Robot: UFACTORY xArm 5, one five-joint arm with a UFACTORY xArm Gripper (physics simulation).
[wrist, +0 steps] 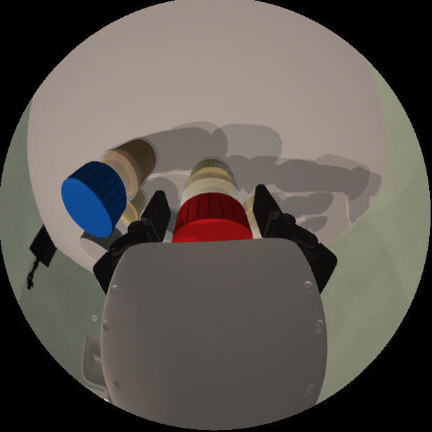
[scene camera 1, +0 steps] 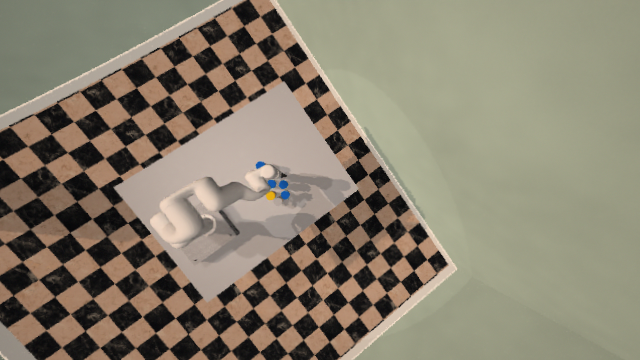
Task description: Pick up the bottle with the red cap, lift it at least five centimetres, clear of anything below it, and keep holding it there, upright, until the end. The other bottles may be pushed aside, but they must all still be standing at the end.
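Seen in the pictures: arm's base, link origin: (scene camera 1: 206,224).
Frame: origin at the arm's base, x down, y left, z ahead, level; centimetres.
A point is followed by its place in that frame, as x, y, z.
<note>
The bottle with the red cap (wrist: 212,220) stands upright on the table, its cap between the open fingers in the wrist view; the gripper's body hides the near part of the cap. It does not show in the scene view, where the arm covers that spot. My gripper (wrist: 210,199) is open, with one finger on each side of the red cap and a gap to both. In the scene view the fingers are mostly hidden under the wrist of the arm. A blue-capped bottle (wrist: 95,200) (scene camera 1: 260,165) @[-3.7, 10.2, 47.8] stands upright to the left of the left finger.
A grey-capped bottle (wrist: 100,239) is partly hidden beside the left finger. In the scene view, more blue caps (scene camera 1: 283,184) @[-3.7, -7.6, 52.2] (scene camera 1: 285,195) @[-3.8, -14.0, 49.1] and a yellow cap (scene camera 1: 270,195) @[-3.7, -8.5, 41.7] stand close beside the gripper. The pale table (scene camera 1: 235,135) @[6.8, 37.1, 45.5] bears long shadows.
</note>
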